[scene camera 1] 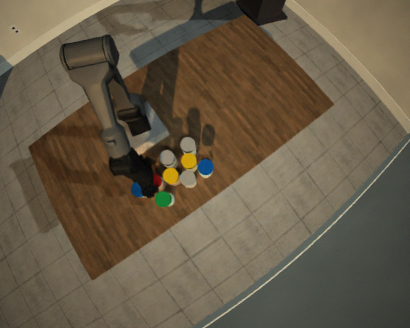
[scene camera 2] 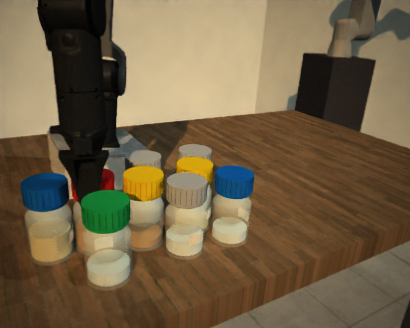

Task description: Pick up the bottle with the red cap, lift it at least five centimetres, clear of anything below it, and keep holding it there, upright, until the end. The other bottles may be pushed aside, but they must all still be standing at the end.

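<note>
The red-capped bottle (scene camera 1: 158, 181) (scene camera 2: 107, 179) stands upright among the others, partly hidden by my gripper and, in scene camera 2, by the green-capped bottle (scene camera 1: 163, 199) (scene camera 2: 106, 212). My gripper (scene camera 1: 149, 191) (scene camera 2: 88, 194) points down at the red cap, with a fingertip in front of it in scene camera 2. The far finger is hidden, so I cannot tell how wide the fingers stand or whether they grip the bottle. A blue-capped bottle (scene camera 1: 137, 189) (scene camera 2: 45, 192) stands close on the left. A yellow-capped bottle (scene camera 1: 170, 176) (scene camera 2: 143, 183) stands on the right.
Another yellow-capped bottle (scene camera 1: 189, 161) (scene camera 2: 195, 168), another blue-capped bottle (scene camera 1: 205, 167) (scene camera 2: 234, 181) and grey-capped bottles (scene camera 1: 188, 179) (scene camera 2: 186, 190) stand upright to the right and behind. The table's edge (scene camera 2: 280, 282) runs along the near right side.
</note>
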